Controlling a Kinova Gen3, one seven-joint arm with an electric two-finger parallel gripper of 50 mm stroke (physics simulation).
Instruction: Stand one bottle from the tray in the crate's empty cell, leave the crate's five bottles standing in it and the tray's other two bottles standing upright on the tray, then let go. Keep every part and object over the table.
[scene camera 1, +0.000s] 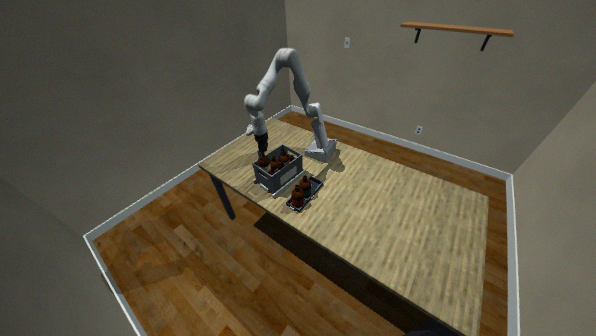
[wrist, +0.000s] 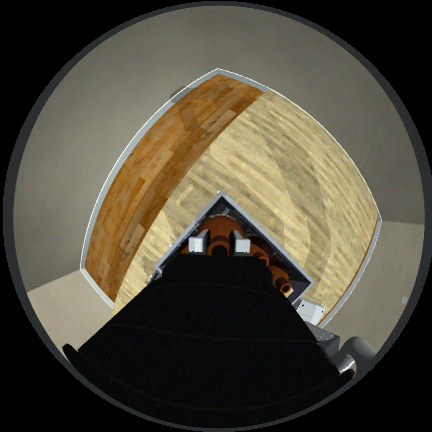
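Pixels of known places: gripper, between the fingertips: (scene camera 1: 261, 156) (wrist: 220, 238); arm's base, origin of its link: (scene camera 1: 322, 145).
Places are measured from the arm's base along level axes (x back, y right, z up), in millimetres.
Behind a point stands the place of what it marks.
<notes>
My gripper (scene camera 1: 262, 155) @(z 151, x -451, y 238 mm) (wrist: 220, 238) @(z 151, x -451, y 238 mm) is shut on the neck of a brown bottle (scene camera 1: 263, 162) @(z 129, x -474, y 212 mm) (wrist: 221, 229) @(z 144, x -454, y 248 mm). This bottle looks upright at the left corner of the grey crate (scene camera 1: 276, 185) @(z -1, x -508, y 116 mm) (wrist: 266, 238) @(z 82, x -371, y 261 mm), its lower part hidden inside the walls. Whether it touches the crate floor cannot be told. Other brown bottles stand close beside it in the crate, among them one near the middle (scene camera 1: 274, 164) @(z 39, x -379, y 202 mm) and one in the wrist view (wrist: 279, 275) @(z 48, x -285, y 198 mm); the rest are partly hidden. On the dark tray (scene camera 1: 316, 188) @(z -76, x -366, y -99 mm), a red-label bottle (scene camera 1: 297, 197) @(z 23, x -557, y -56 mm) and a green-label bottle (scene camera 1: 305, 186) @(z 30, x -467, y -66 mm) stand upright.
The crate and tray are near one long edge of the wooden table (scene camera 1: 400, 210) @(z -79, x -322, y -619 mm) (wrist: 280, 165) @(z -79, x -362, y 479 mm), with the tray beside the crate. The arm's base (scene camera 1: 320, 150) @(z 5, x -72, y -9 mm) stands behind the crate. A wall shelf (scene camera 1: 457, 29) is far off at the upper right.
</notes>
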